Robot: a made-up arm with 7 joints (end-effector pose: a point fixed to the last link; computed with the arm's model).
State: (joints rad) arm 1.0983 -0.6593 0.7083 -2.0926 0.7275 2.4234 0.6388
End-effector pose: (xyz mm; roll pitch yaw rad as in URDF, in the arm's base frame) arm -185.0 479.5 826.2 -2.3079 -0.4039 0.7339
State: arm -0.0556 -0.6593 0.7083 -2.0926 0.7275 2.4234 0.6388
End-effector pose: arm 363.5 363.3 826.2 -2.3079 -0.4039 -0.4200
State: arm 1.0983 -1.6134 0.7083 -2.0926 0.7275 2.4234 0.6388
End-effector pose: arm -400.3 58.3 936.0 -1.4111 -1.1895 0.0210
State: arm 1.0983 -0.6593 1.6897 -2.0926 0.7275 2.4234 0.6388
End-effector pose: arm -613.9 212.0 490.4 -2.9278 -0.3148 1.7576
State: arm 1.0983 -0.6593 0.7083 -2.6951 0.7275 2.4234 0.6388
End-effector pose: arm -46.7 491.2 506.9 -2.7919 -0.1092 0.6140
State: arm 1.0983 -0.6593 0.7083 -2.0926 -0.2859 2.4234 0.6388
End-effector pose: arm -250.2 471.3 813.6 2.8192 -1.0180 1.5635
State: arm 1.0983 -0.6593 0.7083 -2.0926 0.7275 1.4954 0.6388
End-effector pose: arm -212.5 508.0 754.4 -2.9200 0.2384 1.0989
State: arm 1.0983 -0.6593 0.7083 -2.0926 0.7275 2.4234 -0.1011
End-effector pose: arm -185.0 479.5 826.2 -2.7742 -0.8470 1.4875
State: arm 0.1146 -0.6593 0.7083 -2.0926 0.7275 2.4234 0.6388
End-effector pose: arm 296.7 419.6 826.2 -2.3079 -0.4039 -0.2498
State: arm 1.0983 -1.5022 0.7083 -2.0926 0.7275 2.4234 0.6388
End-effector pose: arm -374.0 109.6 947.3 -1.6405 -1.1264 0.2313
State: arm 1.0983 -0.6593 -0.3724 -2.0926 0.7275 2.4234 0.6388
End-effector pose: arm 425.1 224.4 865.3 -1.8799 0.0825 -0.2233
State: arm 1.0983 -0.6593 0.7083 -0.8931 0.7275 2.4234 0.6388
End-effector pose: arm -288.0 -50.1 1210.5 -1.0108 -0.9420 0.3546
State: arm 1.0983 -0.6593 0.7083 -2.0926 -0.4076 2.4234 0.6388
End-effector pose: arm -256.3 470.6 807.8 2.5864 -1.0223 1.7610
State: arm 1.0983 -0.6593 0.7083 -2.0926 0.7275 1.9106 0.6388
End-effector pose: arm -200.3 504.2 789.9 -2.6793 -0.0751 0.9875
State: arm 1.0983 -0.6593 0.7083 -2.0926 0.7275 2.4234 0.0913
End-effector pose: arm -185.0 479.5 826.2 -2.5942 -0.7614 1.2384
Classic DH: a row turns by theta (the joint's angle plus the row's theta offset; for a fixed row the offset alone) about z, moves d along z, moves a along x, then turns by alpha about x. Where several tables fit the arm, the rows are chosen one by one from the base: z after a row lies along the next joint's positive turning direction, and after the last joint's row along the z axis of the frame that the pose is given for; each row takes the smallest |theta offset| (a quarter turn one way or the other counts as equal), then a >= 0, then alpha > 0; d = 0 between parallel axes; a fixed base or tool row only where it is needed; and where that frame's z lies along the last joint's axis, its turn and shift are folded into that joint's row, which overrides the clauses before.
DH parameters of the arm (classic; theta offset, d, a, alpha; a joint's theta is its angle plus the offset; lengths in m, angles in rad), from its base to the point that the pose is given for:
joint 1: 0 0.4235 0 -1.5708
joint 2: 0 0 0 1.5708
joint 3: 0 0.2512 0.0731 1.5708
joint 4: 0 0 -0.1083 -1.5708
joint 5: 0 0.5043 0 1.5708
joint 6: 0 0 0.0916 1.5708
joint 7: 0 0 0 0

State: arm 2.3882 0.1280 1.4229 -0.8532 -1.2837 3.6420 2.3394
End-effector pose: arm -274.8 -210.4 1074.3 -0.5811 -0.5303 2.1497
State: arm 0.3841 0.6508 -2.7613 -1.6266 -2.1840 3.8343 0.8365
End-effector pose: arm -84.0 -300.7 938.1 1.5939 0.1566 -0.3155
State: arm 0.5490 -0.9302 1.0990 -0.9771 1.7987 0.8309 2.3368
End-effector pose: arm -613.1 156.9 956.9 2.8421 0.3602 0.4328
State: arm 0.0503 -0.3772 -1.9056 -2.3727 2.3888 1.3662 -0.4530
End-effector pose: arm -103.0 -551.9 273.9 -0.4512 0.5098 -1.9088
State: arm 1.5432 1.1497 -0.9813 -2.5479 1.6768 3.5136 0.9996
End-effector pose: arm 394.9 -20.9 241.1 -1.9553 -0.6504 -2.2388
